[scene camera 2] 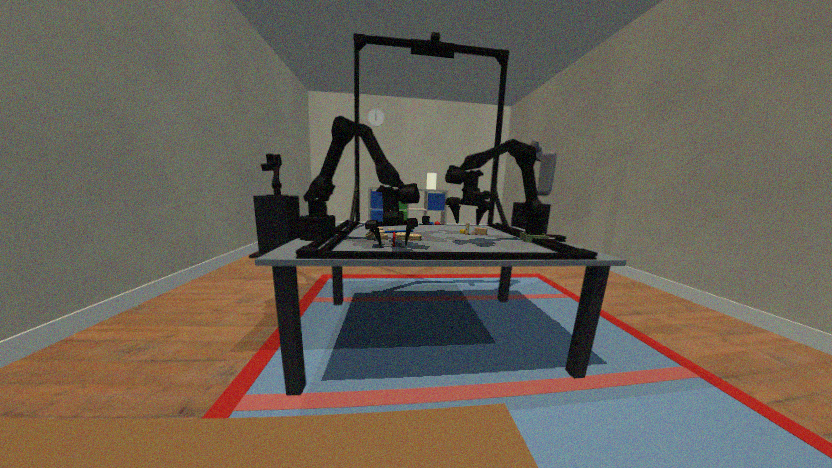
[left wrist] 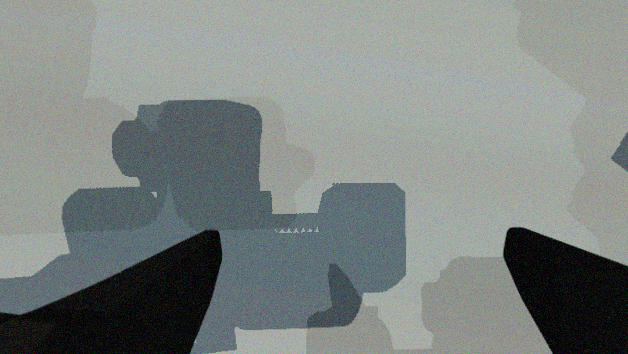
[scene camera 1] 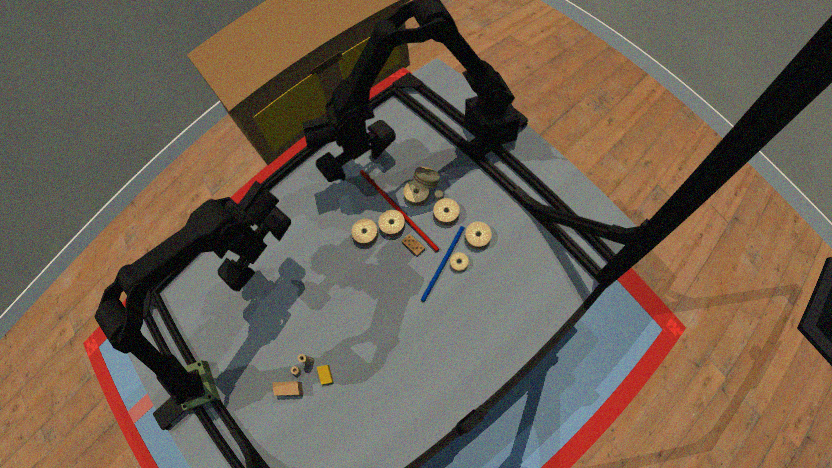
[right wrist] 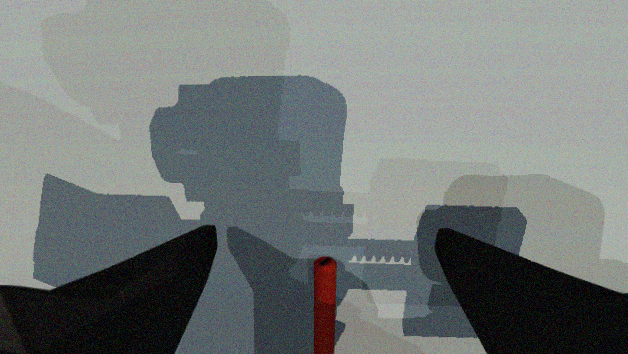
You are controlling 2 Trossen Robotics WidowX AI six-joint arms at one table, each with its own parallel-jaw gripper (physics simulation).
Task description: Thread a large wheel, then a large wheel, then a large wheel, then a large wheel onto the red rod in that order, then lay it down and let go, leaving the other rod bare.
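Places are measured from the left arm's base along level axes (x right, y ahead, z up), in metres.
Pixels of known places: left gripper, fingertip midpoint: (scene camera 2: 467,224) (left wrist: 362,243) (scene camera 1: 265,255); right gripper, fingertip midpoint: (scene camera 2: 393,246) (scene camera 1: 358,168) (right wrist: 328,237); left arm's base at its link origin: (scene camera 2: 534,233) (scene camera 1: 191,385); right arm's base at its link origin: (scene camera 2: 317,216) (scene camera 1: 493,108).
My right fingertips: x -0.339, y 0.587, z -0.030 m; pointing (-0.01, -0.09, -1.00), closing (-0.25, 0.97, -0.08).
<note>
For each thing: its top centre in the pictures, then the offset to it from my right fingertips.
- red rod at its top centre: (scene camera 1: 396,207) dx +0.139, dy +0.039, dz +0.006 m
- blue rod at its top centre: (scene camera 1: 443,262) dx +0.300, dy +0.075, dz +0.006 m
- shaded wheel at its top centre: (scene camera 1: 416,190) dx +0.127, dy +0.094, dz +0.017 m
- greyish round piece at its top centre: (scene camera 1: 425,171) dx +0.107, dy +0.128, dz +0.047 m
- smaller wheel at its top centre: (scene camera 1: 459,261) dx +0.313, dy +0.106, dz +0.009 m
- brown drilled block at its top centre: (scene camera 1: 413,244) dx +0.234, dy +0.035, dz +0.004 m
- yellow block at its top centre: (scene camera 1: 324,374) dx +0.421, dy -0.257, dz +0.011 m
- tan block at its top centre: (scene camera 1: 285,388) (scene camera 2: 481,228) dx +0.422, dy -0.350, dz +0.026 m
The red rod (scene camera 1: 418,231) (right wrist: 325,305) lies bare, its upper-left end in scene camera 1 between the spread fingers of my right gripper (scene camera 1: 361,162) (scene camera 2: 393,243) (right wrist: 328,237), which is open, low and empty. The blue rod (scene camera 1: 442,264) lies bare at the lower right. Pale large wheels lie flat: two left of the red rod, one wheel (scene camera 1: 356,231) and another wheel (scene camera 1: 384,224); to its right, a wheel (scene camera 1: 454,210), a wheel (scene camera 1: 486,234) and a shaded wheel (scene camera 1: 409,193). My left gripper (scene camera 1: 258,247) (scene camera 2: 468,222) (left wrist: 362,243) is open and empty above the table.
A greyish round piece (scene camera 1: 426,176) stands behind the shaded wheel. A smaller wheel (scene camera 1: 465,262) lies beside the blue rod. A brown drilled block (scene camera 1: 413,245) lies near the red rod. A yellow block (scene camera 1: 324,374), a tan block (scene camera 1: 287,388) and two small spools lie at the lower left.
</note>
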